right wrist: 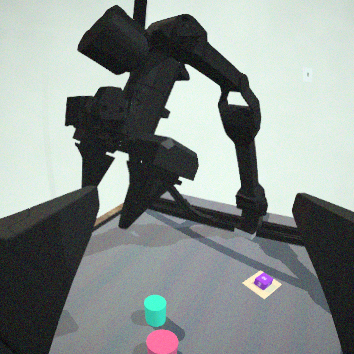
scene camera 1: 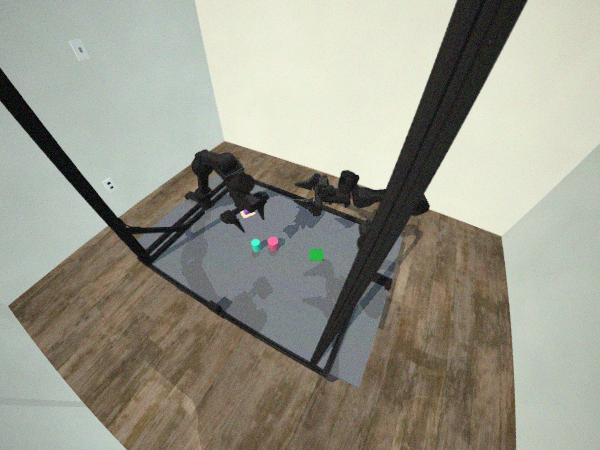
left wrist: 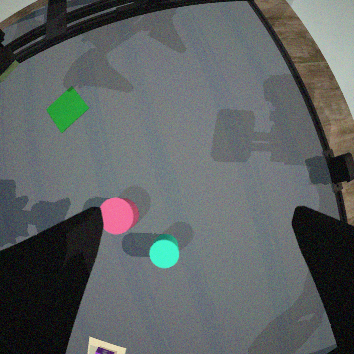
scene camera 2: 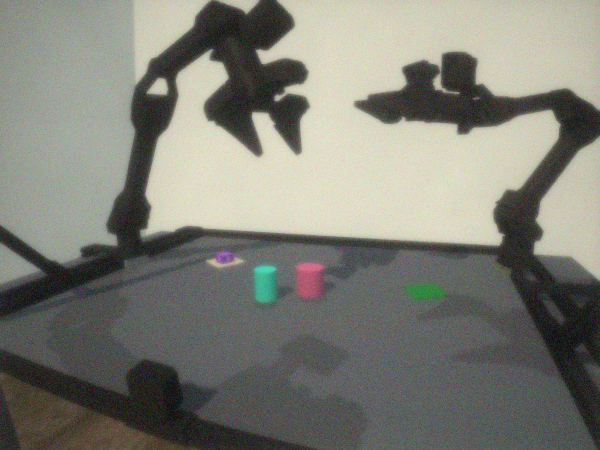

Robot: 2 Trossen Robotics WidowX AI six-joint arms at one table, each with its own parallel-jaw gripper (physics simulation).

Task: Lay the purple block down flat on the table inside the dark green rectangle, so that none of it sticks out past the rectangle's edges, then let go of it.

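Frame: origin at the left arm's base, x ahead, y left, z up, level; centimetres.
Where they show: left gripper, fingertip midpoint: (right wrist: 100, 212) (scene camera 1: 254, 225) (left wrist: 202, 217) (scene camera 2: 280, 154); right gripper, fingertip midpoint: (right wrist: 201, 200) (scene camera 1: 294, 192) (scene camera 2: 360, 101); left arm's base at its link origin: (right wrist: 247, 226) (scene camera 1: 207, 205) (scene camera 2: 130, 255); right arm's base at its link origin: (left wrist: 2, 61) (scene camera 2: 515, 264).
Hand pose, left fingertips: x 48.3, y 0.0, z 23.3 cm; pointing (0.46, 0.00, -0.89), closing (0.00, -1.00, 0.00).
Things, the pixels of their top centre, and the offset from my left fingertips. "*": a spot on its surface instead.
- small purple block at its top centre: (scene camera 2: 224, 253) (right wrist: 264, 278) (scene camera 1: 246, 209) dx -29.5, dy +14.2, dz -23.3 cm
- cream square at a spot on its surface: (scene camera 2: 237, 261) * dx -26.9, dy +15.7, dz -25.1 cm
- green rectangle at a spot on its surface: (left wrist: 68, 109) (scene camera 2: 422, 291) (scene camera 1: 315, 255) * dx +16.1, dy +20.2, dz -25.1 cm
- teal cylinder at its top centre: (left wrist: 163, 253) (scene camera 2: 265, 269) (right wrist: 154, 302) (scene camera 1: 255, 242) dx -6.4, dy +2.6, dz -19.7 cm
- pink cylinder at its top centre: (left wrist: 114, 215) (right wrist: 161, 341) (scene camera 2: 309, 267) (scene camera 1: 272, 241) dx -1.5, dy +9.2, dz -20.2 cm
The small purple block (scene camera 1: 246, 212) (scene camera 2: 224, 257) (right wrist: 263, 281) lies on a cream square (scene camera 2: 237, 261) (right wrist: 250, 283) at the table's left back; part of it shows at the bottom edge of the left wrist view. The green rectangle (scene camera 1: 316, 255) (scene camera 2: 425, 291) (left wrist: 68, 109) lies flat on the table at the right, with nothing on it. My left gripper (scene camera 1: 254, 225) (scene camera 2: 280, 154) (left wrist: 202, 217) (right wrist: 100, 212) is open and empty, high above the table. My right gripper (scene camera 1: 296, 192) (scene camera 2: 357, 104) (right wrist: 201, 200) is open and empty, raised and roughly level at the right.
A teal cylinder (scene camera 1: 256, 245) (scene camera 2: 265, 284) (left wrist: 164, 254) (right wrist: 155, 311) and a pink cylinder (scene camera 1: 273, 244) (scene camera 2: 310, 280) (left wrist: 116, 216) (right wrist: 162, 343) stand upright between the block and the rectangle. An olive patch (scene camera 2: 504, 270) (left wrist: 9, 71) lies by the right arm's base. Black frame bars edge the table.
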